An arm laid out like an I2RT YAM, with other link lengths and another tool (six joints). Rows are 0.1 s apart.
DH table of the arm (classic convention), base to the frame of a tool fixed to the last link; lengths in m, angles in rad. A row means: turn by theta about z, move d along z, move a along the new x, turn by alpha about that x. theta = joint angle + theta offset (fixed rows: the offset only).
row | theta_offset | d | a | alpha
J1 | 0 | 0.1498 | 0.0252 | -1.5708
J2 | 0 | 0 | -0.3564 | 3.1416
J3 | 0.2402 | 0 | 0.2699 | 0
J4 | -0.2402 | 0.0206 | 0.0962 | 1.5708
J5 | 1.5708 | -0.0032 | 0 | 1.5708
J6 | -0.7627 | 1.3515 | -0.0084 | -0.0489
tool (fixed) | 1.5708 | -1.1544 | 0 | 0
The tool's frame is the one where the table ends.
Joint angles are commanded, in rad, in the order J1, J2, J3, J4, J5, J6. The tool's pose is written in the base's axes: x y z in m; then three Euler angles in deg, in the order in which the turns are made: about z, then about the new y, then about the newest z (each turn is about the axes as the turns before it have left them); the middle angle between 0 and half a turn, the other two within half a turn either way. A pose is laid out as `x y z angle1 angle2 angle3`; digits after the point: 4 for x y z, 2 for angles.
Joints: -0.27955 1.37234 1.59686 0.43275 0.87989 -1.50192
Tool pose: 0.3622 -0.2594 0.7430 -75.82 66.68 -97.83
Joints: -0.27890 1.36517 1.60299 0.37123 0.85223 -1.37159
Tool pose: 0.3689 -0.2529 0.7433 -73.35 67.68 -93.44
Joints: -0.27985 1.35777 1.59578 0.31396 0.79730 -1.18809
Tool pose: 0.3806 -0.2428 0.7423 -69.30 68.63 -86.89
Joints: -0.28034 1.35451 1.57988 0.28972 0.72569 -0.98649
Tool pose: 0.3933 -0.2297 0.7441 -64.57 68.91 -78.56
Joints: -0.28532 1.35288 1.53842 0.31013 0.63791 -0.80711
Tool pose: 0.4063 -0.2166 0.7423 -59.34 68.42 -71.02
